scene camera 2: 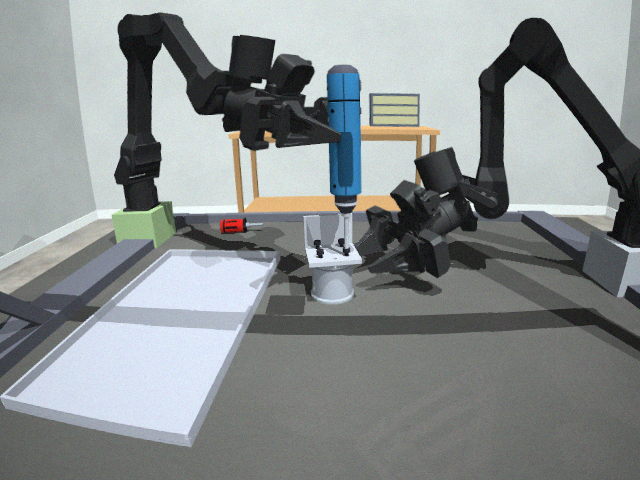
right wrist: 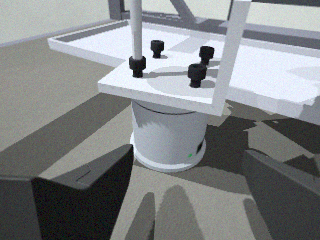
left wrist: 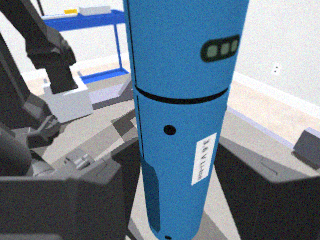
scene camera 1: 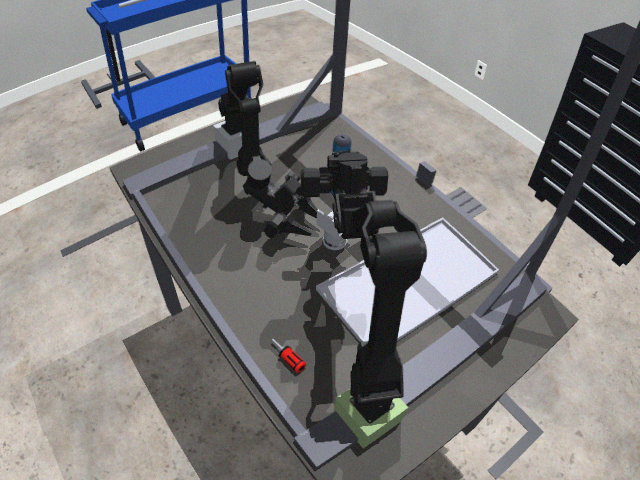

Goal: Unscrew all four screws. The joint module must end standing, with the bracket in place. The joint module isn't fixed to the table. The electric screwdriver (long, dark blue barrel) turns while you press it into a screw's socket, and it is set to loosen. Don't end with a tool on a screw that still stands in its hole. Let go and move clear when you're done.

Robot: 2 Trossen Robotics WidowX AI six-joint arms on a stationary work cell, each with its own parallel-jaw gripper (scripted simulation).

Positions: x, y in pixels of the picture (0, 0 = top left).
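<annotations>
In scene camera 1 the left gripper shows at [339, 165], and in scene camera 1 a white tray shows at [454, 267]. Scene camera 2 shows the left gripper and the white tray as well. The left wrist view shows the left gripper, while the white tray is out of frame in the left wrist view. The right wrist view shows the white tray, while the left gripper is out of frame in the right wrist view. On the left gripper, [left wrist: 103, 193] and [scene camera 2: 327, 114] are the same spot. On the white tray, [right wrist: 270, 76] and [scene camera 2: 221, 272] are the same spot.
</annotations>
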